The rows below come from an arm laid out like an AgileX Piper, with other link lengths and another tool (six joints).
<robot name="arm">
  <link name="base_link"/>
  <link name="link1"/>
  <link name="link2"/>
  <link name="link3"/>
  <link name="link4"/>
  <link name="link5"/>
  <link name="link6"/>
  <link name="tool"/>
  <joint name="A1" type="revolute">
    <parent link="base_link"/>
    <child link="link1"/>
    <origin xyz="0 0 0.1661" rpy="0 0 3.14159"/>
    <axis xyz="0 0 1"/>
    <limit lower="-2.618" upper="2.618"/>
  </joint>
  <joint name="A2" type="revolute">
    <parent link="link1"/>
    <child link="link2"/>
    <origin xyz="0 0 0" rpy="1.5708 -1.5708 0"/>
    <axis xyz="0 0 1"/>
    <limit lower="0" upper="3.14"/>
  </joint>
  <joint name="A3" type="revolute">
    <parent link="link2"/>
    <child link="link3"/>
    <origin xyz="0.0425 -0.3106 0" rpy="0 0 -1.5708"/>
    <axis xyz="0 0 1"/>
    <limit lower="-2.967" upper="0"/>
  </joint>
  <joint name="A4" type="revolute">
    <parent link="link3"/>
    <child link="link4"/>
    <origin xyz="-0.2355 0.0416 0" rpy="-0.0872 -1.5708 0"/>
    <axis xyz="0 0 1"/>
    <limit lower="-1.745" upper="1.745"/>
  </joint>
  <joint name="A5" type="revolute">
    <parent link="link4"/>
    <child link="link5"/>
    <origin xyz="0 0 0" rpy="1.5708 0 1.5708"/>
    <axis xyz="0 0 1"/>
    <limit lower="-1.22" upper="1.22"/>
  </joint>
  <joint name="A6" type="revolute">
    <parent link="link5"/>
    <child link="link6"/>
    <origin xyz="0 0.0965 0" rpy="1.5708 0 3.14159"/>
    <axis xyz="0 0 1"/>
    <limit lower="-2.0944" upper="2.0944"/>
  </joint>
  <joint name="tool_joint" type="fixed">
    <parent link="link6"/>
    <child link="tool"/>
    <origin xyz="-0.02 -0.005 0.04" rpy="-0.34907 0 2.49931"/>
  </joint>
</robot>
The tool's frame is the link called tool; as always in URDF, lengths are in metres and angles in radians.
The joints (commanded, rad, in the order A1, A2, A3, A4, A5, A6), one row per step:
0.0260, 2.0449, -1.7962, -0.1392, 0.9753, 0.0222
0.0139, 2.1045, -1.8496, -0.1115, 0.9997, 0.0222
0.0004, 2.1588, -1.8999, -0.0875, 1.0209, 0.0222
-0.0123, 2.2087, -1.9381, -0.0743, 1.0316, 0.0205
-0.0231, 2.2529, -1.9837, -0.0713, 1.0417, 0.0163
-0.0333, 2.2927, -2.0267, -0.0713, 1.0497, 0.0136
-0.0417, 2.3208, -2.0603, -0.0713, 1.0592, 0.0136
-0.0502, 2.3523, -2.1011, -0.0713, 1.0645, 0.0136
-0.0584, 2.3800, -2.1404, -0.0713, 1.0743, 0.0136
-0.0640, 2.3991, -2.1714, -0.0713, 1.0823, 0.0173
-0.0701, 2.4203, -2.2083, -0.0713, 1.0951, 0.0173
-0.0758, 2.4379, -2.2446, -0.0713, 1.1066, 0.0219
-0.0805, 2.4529, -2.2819, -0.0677, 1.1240, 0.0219
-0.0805, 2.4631, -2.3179, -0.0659, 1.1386, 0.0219
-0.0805, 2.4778, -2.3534, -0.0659, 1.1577, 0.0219
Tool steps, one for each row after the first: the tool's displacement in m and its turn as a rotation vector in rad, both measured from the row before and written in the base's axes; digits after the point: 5 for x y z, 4 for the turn. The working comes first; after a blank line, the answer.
Tool pose at each row, in the base's axes (x y z in m, rotation vector in rad; the steps are taken from these numbers as rounded here):
0.49417, -0.00668, 0.29162, 2.3576, 0.7934, 0.6471
0.50525, -0.00997, 0.27625, 2.4015, 0.7787, 0.6178
0.51499, -0.01448, 0.26224, 2.4394, 0.7615, 0.5928
0.52328, -0.01977, 0.24711, 2.4647, 0.7509, 0.5672
0.53172, -0.02528, 0.23693, 2.4721, 0.7439, 0.5544
0.53928, -0.03096, 0.22811, 2.4755, 0.7354, 0.5449
0.54428, -0.03576, 0.22243, 2.4794, 0.7254, 0.5369
0.55073, -0.04076, 0.21716, 2.4795, 0.7125, 0.5383
0.55596, -0.04566, 0.21308, 2.4806, 0.7005, 0.5371
0.55975, -0.04915, 0.21128, 2.4817, 0.6865, 0.5390
0.56367, -0.05294, 0.20973, 2.4817, 0.6764, 0.5398
0.56730, -0.05661, 0.21005, 2.4815, 0.6596, 0.5454
0.57016, -0.05921, 0.21168, 2.4834, 0.6492, 0.5507
0.57305, -0.05931, 0.21586, 2.4795, 0.6433, 0.5644
0.57538, -0.05959, 0.21699, 2.4788, 0.6411, 0.5659

0.01108, -0.00329, -0.01537, 0.0263, 0.0309, -0.0196
0.00974, -0.00451, -0.01401, 0.0231, 0.0252, -0.0197
0.00829, -0.00529, -0.01513, 0.0124, 0.0225, -0.0143
0.00844, -0.00551, -0.01018, 0.0015, 0.0089, -0.0081
0.00756, -0.00568, -0.00882, -0.0009, 0.0050, -0.0083
0.00500, -0.00480, -0.00568, 0.0000, 0.0039, -0.0090
0.00645, -0.00500, -0.00527, -0.0002, -0.0040, -0.0089
0.00523, -0.00490, -0.00408, -0.0001, -0.0018, -0.0089
0.00379, -0.00349, -0.00180, 0.0009, -0.0042, -0.0096
0.00392, -0.00379, -0.00155, -0.0003, -0.0029, -0.0070
0.00363, -0.00367, 0.00032, 0.0009, -0.0076, -0.0108
0.00286, -0.00260, 0.00163, 0.0031, -0.0052, -0.0063
0.00289, -0.00010, 0.00418, 0.0008, -0.0114, -0.0011
0.00233, -0.00028, 0.00113, -0.0002, -0.0017, -0.0012

